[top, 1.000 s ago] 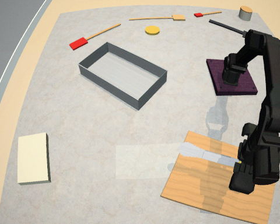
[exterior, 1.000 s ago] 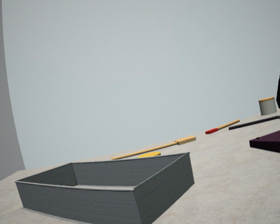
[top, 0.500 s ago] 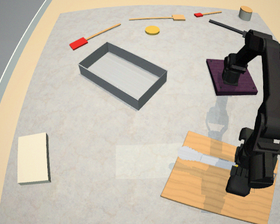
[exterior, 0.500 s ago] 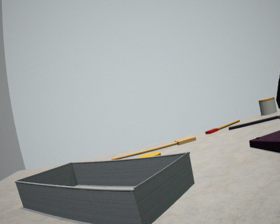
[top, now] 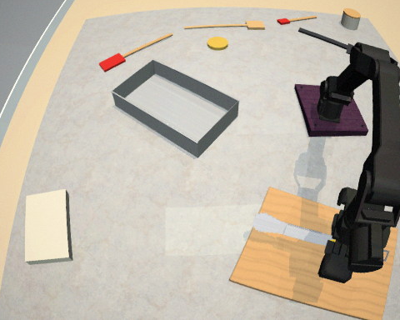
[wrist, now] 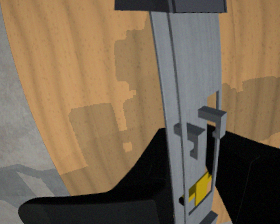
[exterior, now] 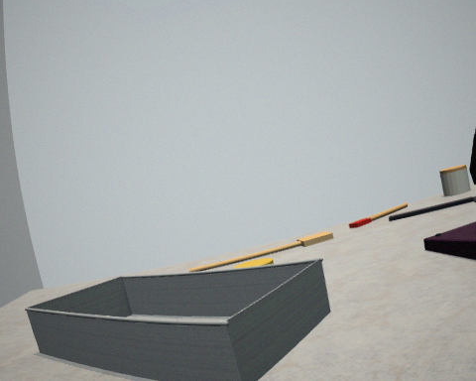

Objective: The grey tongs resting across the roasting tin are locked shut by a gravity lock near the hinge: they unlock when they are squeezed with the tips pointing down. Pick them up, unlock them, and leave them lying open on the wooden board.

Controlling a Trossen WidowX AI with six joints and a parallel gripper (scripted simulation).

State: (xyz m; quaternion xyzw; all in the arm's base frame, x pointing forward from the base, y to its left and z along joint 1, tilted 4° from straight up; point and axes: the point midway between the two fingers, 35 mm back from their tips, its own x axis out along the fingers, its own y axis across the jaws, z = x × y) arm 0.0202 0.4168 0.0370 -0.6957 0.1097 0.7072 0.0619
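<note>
The yellow lock piece lies 40 mm above my gripper tip and 10 mm ahead of it. The rest, counted from my gripper tip: wooden board: 50 mm below; then cream block: 640 mm ahead, 40 mm to the left, 40 mm below; then roasting tin: 410 mm ahead, 370 mm to the right, 20 mm below.
</note>
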